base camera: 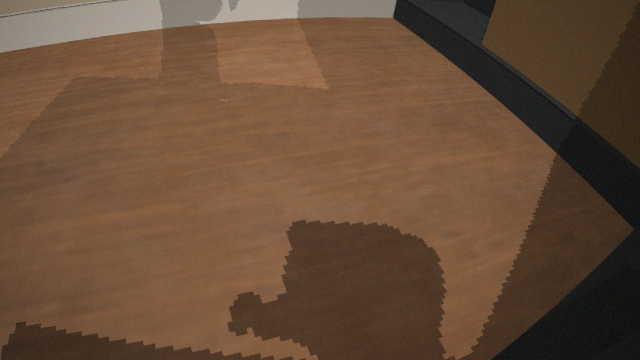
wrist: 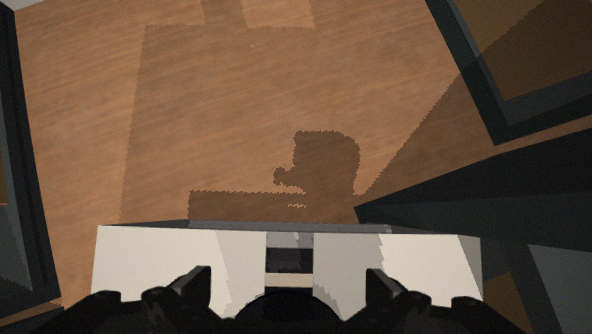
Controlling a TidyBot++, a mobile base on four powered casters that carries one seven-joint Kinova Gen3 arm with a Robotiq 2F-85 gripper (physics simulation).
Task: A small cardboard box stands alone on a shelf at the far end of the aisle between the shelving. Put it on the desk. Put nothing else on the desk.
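Frame: origin at the arm's base, x ahead, y left, z up, level; metres.
Where they show: gripper, fingertip midpoint: (wrist: 288,285).
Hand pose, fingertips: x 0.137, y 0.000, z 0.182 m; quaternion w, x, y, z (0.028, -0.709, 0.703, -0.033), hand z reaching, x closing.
Note:
After its pixels a point has its place.
My gripper (wrist: 288,285) @(z 0.181, x 0.137, y 0.000 m) is open, with its two dark fingertips wide apart at the bottom of the wrist view and nothing between them. It hangs above the white top of the robot's own base. The small cardboard box that stands alone does not show in either view, and neither does the desk.
A dark shelving unit (base camera: 505,92) @(z -0.370, x 0.766, y -0.442 m) (wrist: 475,95) @(z -0.381, x 0.522, y -0.533 m) with large brown boxes (base camera: 555,55) @(z -0.246, x 0.715, y -0.482 m) (wrist: 530,55) @(z -0.199, x 0.543, y -0.546 m) stands on the right. Another dark shelving unit (wrist: 30,165) @(z -0.379, x 0.278, y 0.733 m) stands on the left. Wooden floor (base camera: 250,150) @(z -0.397, x 0.527, y 0.062 m) (wrist: 225,100) @(z -0.397, x 0.485, y 0.197 m) lies between them, up to a pale wall (base camera: 100,27) @(z -0.372, x 0.940, y 0.510 m) at the far end.

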